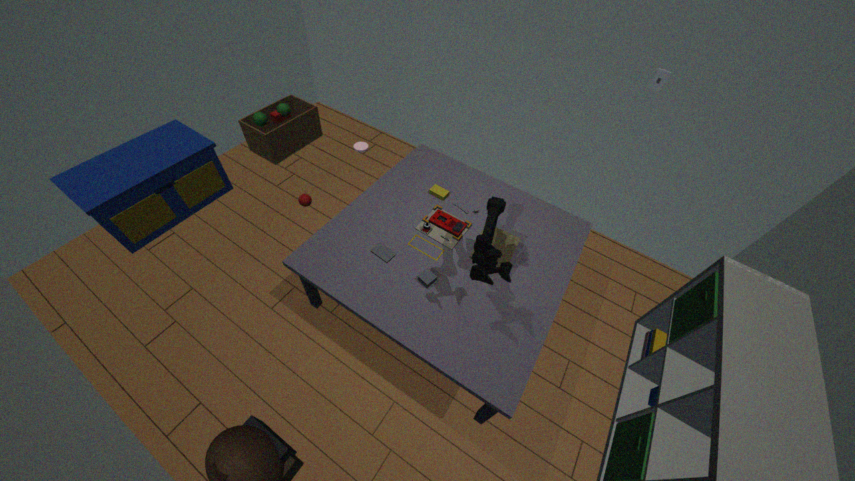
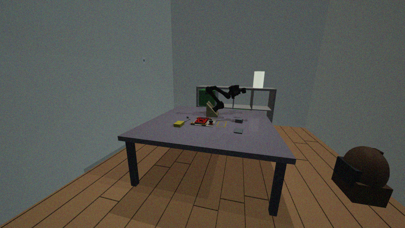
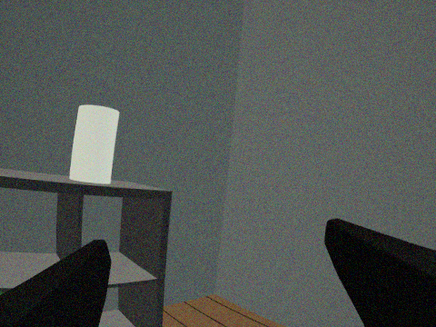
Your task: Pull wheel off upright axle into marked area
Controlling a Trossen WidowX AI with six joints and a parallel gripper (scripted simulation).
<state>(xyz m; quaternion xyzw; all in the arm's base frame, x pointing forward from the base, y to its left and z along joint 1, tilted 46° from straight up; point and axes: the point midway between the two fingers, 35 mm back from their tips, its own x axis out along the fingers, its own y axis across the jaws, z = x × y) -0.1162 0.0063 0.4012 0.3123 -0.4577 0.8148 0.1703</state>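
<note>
The wheel lies 550 mm ahead of my gripper tip, 230 mm to the right of it and 290 mm below it. The rest, counted from my gripper tip: yellow block 690 mm ahead, 520 mm to the right, 320 mm below; then axle 550 mm ahead, 230 mm to the right, 300 mm below.
</note>
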